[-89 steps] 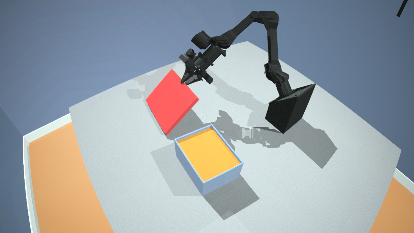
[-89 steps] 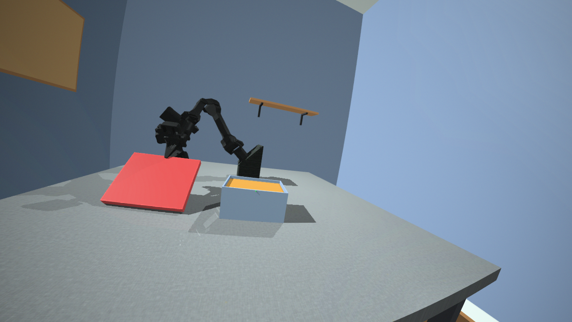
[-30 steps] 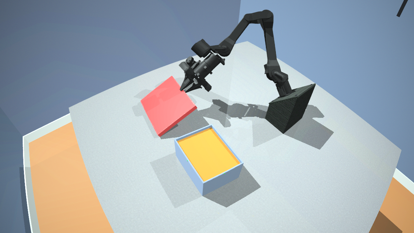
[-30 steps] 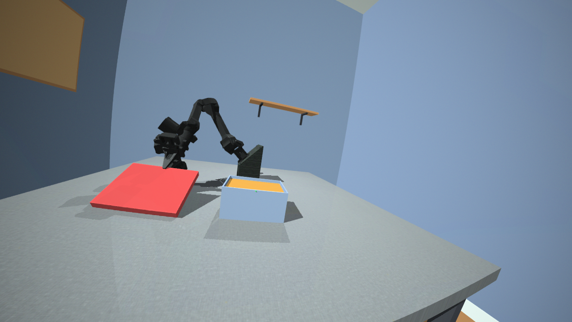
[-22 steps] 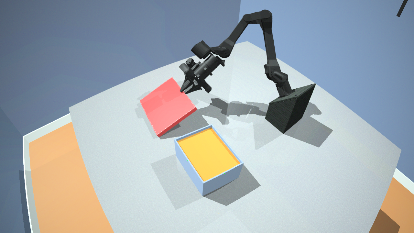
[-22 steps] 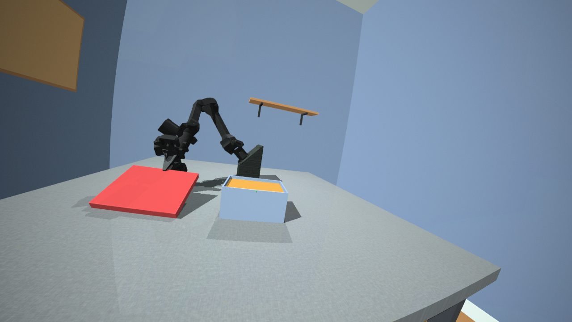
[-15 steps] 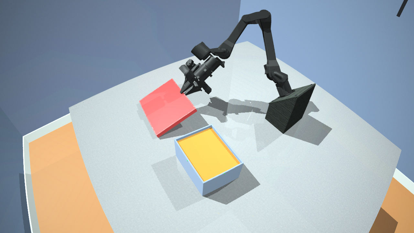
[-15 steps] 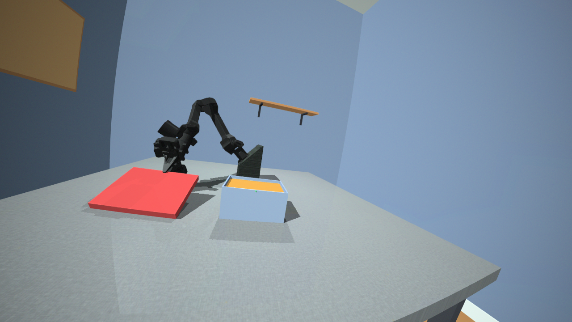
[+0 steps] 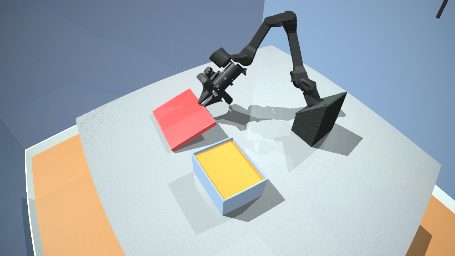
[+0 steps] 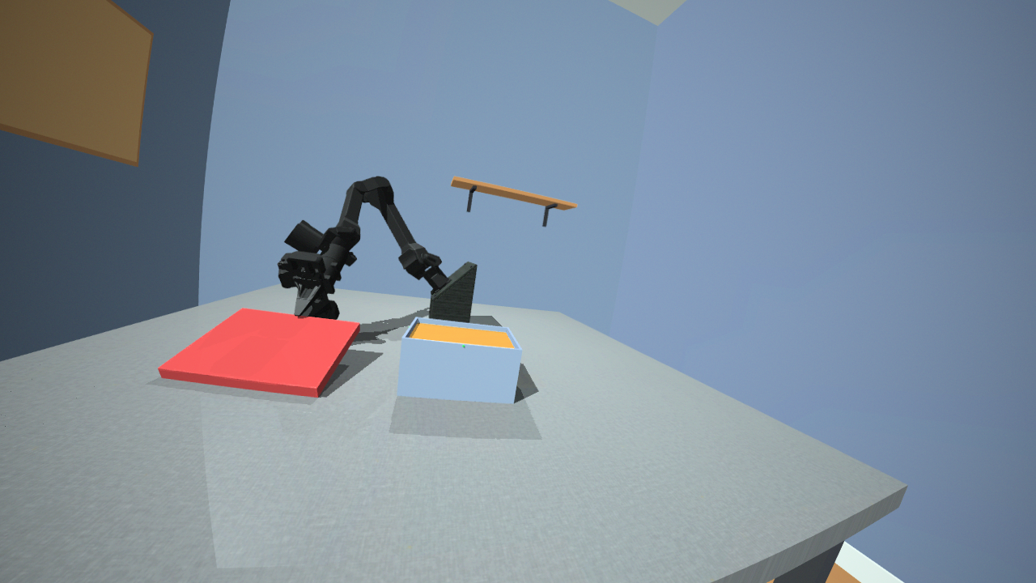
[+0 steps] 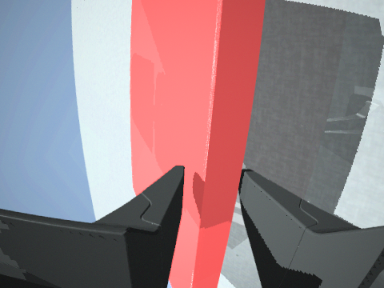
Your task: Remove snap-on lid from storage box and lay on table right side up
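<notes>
The red lid lies 8 cm ahead of my gripper tip, 1 cm to the right of it and 3 cm below it. Also, from my gripper tip: pale blue storage box 12 cm ahead, 30 cm to the left, 1 cm below.
</notes>
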